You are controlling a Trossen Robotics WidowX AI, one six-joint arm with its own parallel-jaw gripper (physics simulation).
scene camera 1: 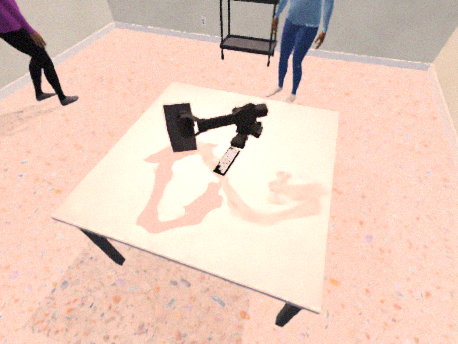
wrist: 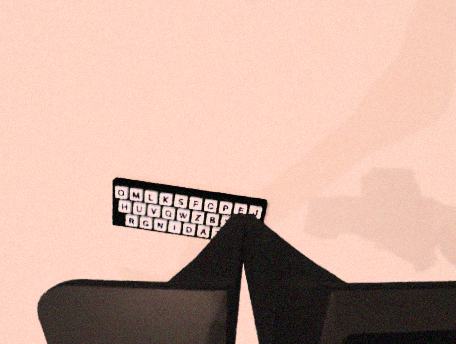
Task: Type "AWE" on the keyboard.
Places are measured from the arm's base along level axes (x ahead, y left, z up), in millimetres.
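Where they show: gripper, fingertip midpoint: [wrist: 241, 223].
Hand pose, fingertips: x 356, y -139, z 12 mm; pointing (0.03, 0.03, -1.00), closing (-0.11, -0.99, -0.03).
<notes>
After its pixels a point has its place.
A small black keyboard [scene camera 1: 228, 160] @(x 263, y -64, z -205 mm) [wrist: 155, 187] @(x 297, y -25, z -205 mm) with white letter keys lies on the table. In the wrist view its top row ends in P, E, J at the right. The W key [wrist: 183, 215] @(x 256, y -58, z -200 mm) is in the middle row and the A key [wrist: 203, 232] @(x 228, y -82, z -200 mm) in the bottom row, both uncovered. The E key [wrist: 240, 209] @(x 259, y -136, z -200 mm) shows its upper part just beyond the fingertips. My gripper [scene camera 1: 236, 145] @(x 356, y -139, z 12 mm) [wrist: 241, 223] @(x 356, y -139, z 12 mm) is shut and empty. Its tips cover part of the keyboard's right end in the wrist view; whether they touch it cannot be told.
The arm's black base plate [scene camera 1: 181, 144] @(x -26, y -42, z -159 mm) stands on the white table [scene camera 1: 260, 250] @(x 523, y -546, z -218 mm), left of the keyboard in the scene view. Shadows of the arm fall across the table top. Two people and a black shelf cart [scene camera 1: 245, 50] stand beyond the table.
</notes>
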